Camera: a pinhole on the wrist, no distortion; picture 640 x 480 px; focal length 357.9 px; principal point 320.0 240.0 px. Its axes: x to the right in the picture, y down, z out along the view. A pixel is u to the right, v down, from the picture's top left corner.
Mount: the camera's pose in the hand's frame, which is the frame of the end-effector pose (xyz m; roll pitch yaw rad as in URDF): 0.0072 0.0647 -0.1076 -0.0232 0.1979 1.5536
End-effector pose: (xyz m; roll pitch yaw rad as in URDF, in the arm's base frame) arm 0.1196 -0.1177 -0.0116 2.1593 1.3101 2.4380
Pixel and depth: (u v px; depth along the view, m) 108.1 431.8 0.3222
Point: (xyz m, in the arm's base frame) 0.3974 -0.1309 0.1107
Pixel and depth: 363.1 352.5 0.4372
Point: 0.3861 0.1402 0.1215
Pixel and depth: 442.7 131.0 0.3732
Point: 0.2536 0.2166 -0.1008
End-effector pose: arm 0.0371 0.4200 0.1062 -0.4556 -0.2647 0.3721
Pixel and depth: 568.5 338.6 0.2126
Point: -0.0926 0.6456 0.0463
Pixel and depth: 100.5 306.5 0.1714
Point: -0.0192 0.4319 0.1698
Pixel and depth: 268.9 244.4 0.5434
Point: -0.1610 0.6429 0.4440
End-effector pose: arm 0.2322 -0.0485 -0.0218 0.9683 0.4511 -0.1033
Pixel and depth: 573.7 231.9 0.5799
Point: 0.5493 -0.0650 0.5966
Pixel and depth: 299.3 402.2 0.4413
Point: 0.1575 -0.2368 0.3279
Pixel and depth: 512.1 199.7 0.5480
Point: 0.5399 -0.1273 0.4823
